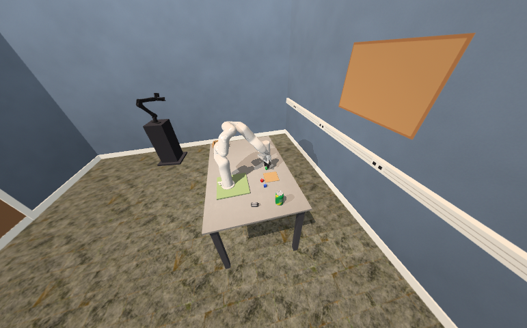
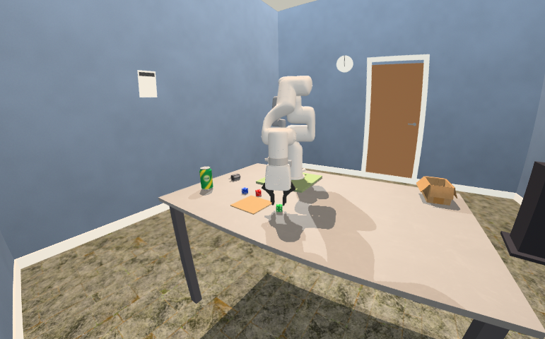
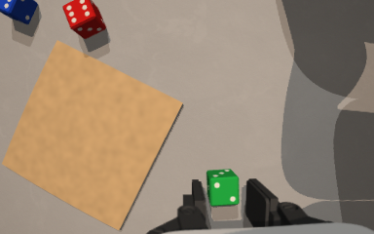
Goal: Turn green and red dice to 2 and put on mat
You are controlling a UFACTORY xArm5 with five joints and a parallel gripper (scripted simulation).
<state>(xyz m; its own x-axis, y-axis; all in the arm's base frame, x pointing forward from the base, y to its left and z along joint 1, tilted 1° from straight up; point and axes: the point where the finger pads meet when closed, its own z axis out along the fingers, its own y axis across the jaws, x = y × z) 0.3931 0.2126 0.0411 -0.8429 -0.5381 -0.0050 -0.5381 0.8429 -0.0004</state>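
Right now the green die is 4 cm below my hand. From my hand the other things lie so: blue die (4 cm behind, 26 cm to the right, 4 cm below); red die (7 cm behind, 19 cm to the right, 4 cm below); mat (3 cm ahead, 13 cm to the right, 5 cm below).
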